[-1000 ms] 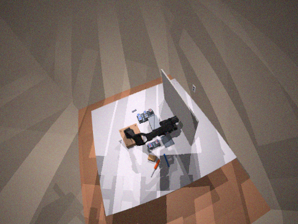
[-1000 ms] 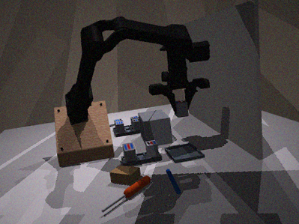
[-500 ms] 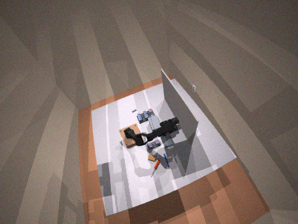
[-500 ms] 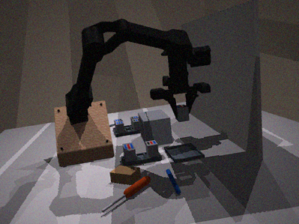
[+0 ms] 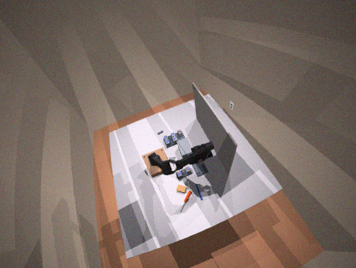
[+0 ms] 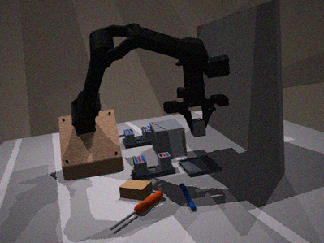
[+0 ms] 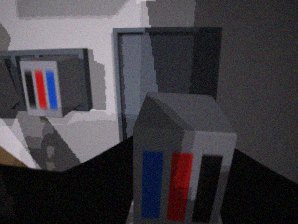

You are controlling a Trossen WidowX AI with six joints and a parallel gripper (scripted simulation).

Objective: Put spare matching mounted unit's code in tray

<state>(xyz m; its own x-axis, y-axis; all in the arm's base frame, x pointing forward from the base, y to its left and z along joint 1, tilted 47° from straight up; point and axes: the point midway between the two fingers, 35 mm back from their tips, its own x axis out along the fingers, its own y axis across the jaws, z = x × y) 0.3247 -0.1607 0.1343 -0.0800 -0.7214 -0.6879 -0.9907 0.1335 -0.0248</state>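
Now: the dark-rimmed tray 11 cm below my gripper tip and 1 cm behind it. Round my gripper tip: blue pen (18 cm to the right, 11 cm below, 11 cm behind); then grey spare (2 cm above); then mounted unit (21 cm to the left, 6 cm below, 4 cm behind).
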